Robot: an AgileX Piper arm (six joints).
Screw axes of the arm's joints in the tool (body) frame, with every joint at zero. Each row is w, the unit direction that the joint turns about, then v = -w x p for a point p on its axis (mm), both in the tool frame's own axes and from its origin. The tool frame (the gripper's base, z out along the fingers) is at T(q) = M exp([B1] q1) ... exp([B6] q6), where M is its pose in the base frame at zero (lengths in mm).
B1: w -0.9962 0 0.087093 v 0.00 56.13 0.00
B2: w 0 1 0 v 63.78 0.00 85.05
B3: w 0 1 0 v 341.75 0.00 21.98
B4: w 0 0 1 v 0.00 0.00 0.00
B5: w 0 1 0 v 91.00 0.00 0.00
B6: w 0 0 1 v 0.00 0.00 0.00
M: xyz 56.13 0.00 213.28 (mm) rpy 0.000 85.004 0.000 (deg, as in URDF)
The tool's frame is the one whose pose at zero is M.
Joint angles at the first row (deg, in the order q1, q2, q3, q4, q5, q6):
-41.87, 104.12, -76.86, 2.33, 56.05, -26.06
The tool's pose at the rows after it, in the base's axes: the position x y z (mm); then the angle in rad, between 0 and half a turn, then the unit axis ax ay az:
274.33 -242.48 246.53 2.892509 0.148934 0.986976 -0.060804
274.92 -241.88 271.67 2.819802 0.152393 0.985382 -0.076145
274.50 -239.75 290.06 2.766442 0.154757 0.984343 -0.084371
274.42 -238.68 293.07 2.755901 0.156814 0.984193 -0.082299
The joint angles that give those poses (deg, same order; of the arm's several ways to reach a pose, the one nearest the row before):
-41.98, 101.96, -78.82, 2.46, 56.13, -25.91
-42.04, 99.76, -81.11, 3.39, 56.20, -25.85
-42.04, 98.08, -82.67, 4.37, 56.38, -25.85
-42.04, 97.76, -82.87, 4.92, 56.53, -25.80

